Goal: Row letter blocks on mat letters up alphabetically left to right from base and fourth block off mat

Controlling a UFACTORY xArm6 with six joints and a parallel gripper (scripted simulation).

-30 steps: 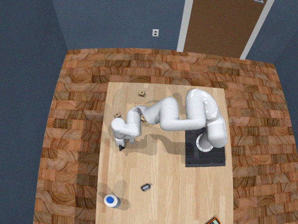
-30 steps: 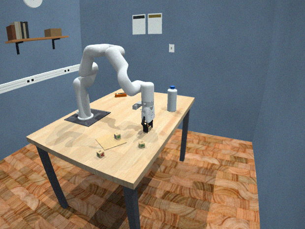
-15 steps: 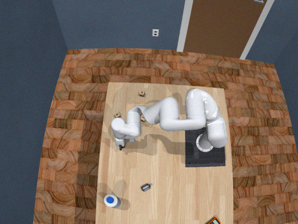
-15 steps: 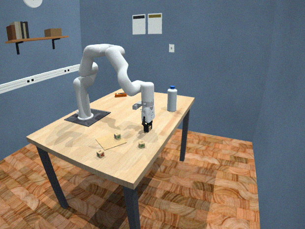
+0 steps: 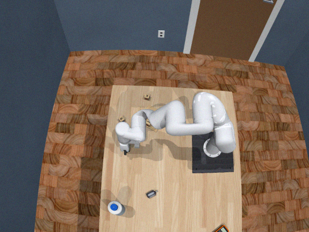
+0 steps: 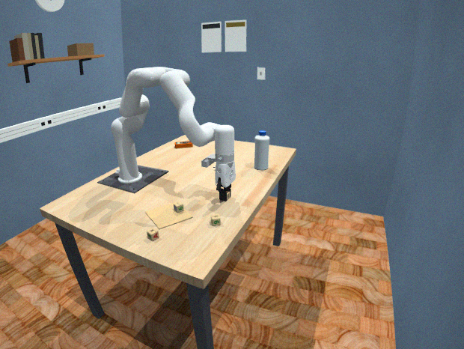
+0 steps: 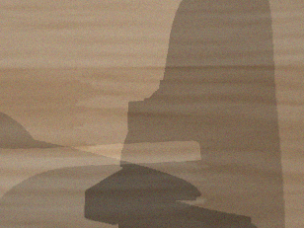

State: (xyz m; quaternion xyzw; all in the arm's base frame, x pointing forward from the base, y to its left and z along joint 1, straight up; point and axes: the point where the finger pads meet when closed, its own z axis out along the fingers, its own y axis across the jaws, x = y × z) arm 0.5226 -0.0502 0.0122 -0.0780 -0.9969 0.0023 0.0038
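My gripper is now 17 cm past the tan mat, 19 cm to the left of it and 2 cm above it. The rest, counted from my hand: orange device 48 cm behind, 61 cm to the left, 1 cm below; then small dark object 12 cm behind, 29 cm to the left, 1 cm below.
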